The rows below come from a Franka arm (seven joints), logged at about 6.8 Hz.
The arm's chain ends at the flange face. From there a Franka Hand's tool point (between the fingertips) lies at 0.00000 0.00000 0.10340 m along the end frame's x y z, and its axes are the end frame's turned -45 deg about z.
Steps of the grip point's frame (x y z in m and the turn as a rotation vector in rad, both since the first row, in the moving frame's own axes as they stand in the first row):
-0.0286, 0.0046, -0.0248, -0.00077, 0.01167, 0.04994
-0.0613, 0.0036, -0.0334, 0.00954, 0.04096, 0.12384
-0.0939, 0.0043, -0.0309, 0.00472, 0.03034, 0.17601
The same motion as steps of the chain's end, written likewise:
-0.0179, 0.0242, -0.0248, 0.00771, 0.00880, 0.04994
-0.0433, 0.0494, -0.0333, 0.03571, 0.02222, 0.12384
-0.0654, 0.0718, -0.0309, 0.02479, 0.01812, 0.17601

